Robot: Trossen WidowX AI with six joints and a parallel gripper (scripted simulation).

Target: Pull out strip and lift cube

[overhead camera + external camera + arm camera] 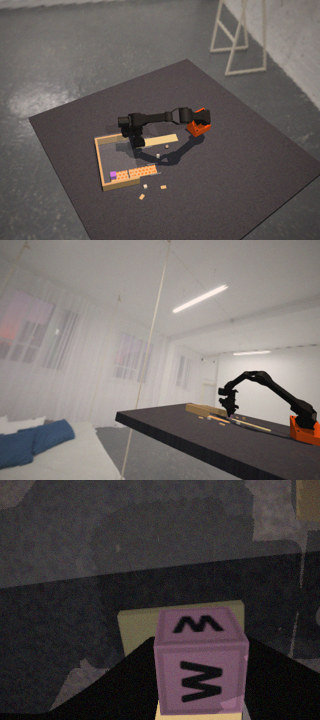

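Now: gripper tip 10 cm past the plain strip, 5 cm to the right of it and 1 cm above it. Round my gripper tip: labelled cube 1 cm above.
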